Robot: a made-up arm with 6 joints.
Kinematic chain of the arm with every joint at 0, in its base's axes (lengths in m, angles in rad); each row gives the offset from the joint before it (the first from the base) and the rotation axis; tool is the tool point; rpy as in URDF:
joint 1: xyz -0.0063 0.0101 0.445 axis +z
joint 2: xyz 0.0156 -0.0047 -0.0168 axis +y
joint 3: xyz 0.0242 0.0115 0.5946 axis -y
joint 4: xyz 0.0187 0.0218 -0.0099 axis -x
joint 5: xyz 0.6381 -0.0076 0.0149 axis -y
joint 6: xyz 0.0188 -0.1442 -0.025 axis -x
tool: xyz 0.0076 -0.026 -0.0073 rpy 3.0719 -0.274 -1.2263
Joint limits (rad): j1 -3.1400..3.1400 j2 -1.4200..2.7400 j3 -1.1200..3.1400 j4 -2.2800..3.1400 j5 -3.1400..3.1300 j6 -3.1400..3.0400
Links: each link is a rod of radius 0.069 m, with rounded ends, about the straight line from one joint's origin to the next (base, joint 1, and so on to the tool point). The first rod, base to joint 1, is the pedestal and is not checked.
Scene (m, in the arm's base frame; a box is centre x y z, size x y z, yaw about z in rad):
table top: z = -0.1
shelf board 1: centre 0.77 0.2 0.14 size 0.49 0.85 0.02 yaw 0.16
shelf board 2: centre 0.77 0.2 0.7 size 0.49 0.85 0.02 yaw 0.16
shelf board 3: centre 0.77 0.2 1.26 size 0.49 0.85 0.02 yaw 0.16
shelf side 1: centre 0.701 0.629 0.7 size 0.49 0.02 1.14 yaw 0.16
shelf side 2: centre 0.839 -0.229 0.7 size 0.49 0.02 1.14 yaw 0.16
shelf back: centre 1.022 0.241 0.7 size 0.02 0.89 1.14 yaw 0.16
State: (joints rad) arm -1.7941 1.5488 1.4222 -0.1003 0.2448 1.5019
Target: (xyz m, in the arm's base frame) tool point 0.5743 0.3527 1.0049
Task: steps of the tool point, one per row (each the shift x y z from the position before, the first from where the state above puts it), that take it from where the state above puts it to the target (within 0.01 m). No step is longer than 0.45 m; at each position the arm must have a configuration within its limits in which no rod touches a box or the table.
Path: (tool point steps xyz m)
1: 0.2745 -0.0424 0.3213
2: 0.2564 0.0968 0.3050
3: 0.1783 0.2103 0.2684
4: 0.0596 0.2738 0.2141
5: -0.0721 0.2750 0.1461
6: -0.1865 0.2151 0.0693
7: 0.1479 0.0180 -0.0792
8: 0.1187 0.0895 -0.1099
9: 0.0575 0.1355 -0.1354
10: -0.0176 0.1431 -0.1548
11: -0.0852 0.1105 -0.1666
12: 0.1228 0.0348 0.0126
13: 0.1416 0.0079 -0.0126

